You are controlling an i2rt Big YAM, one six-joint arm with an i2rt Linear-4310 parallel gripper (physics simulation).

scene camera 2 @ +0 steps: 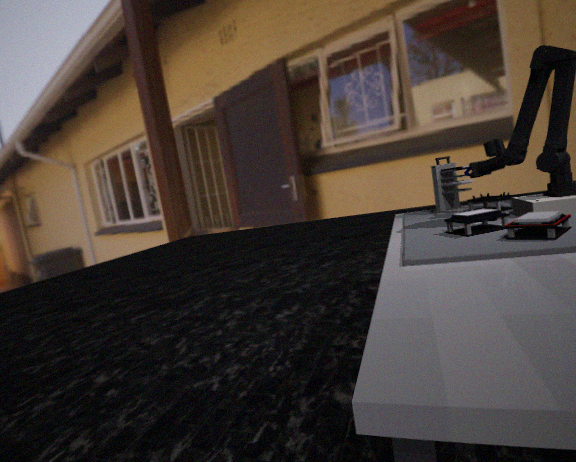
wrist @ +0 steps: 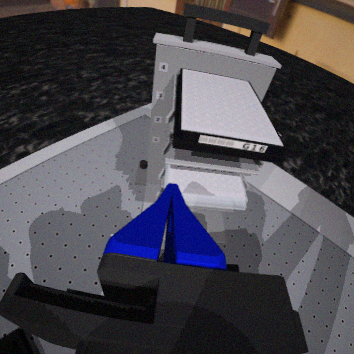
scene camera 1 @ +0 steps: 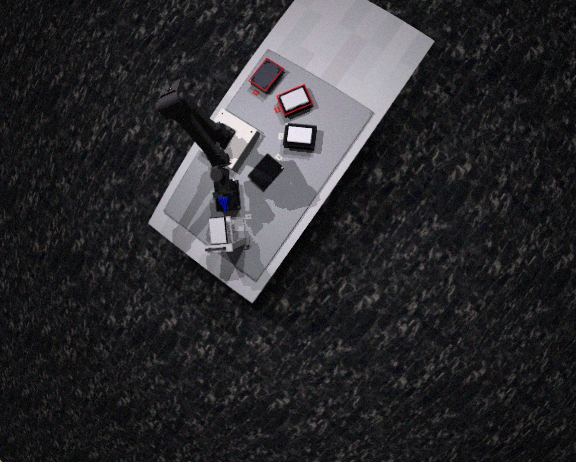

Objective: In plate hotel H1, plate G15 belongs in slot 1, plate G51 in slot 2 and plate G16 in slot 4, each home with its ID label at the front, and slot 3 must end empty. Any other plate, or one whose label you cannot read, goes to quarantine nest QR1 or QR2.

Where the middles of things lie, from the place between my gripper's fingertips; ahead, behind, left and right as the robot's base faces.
My hand is 150 mm to the left of the rack tower (scene camera 2: 444,201), 70 mm short of it and 60 mm above it. The rest, counted from my hand: black nest (scene camera 1: 268,168) 280 mm to the left, 180 mm below, 20 mm ahead.
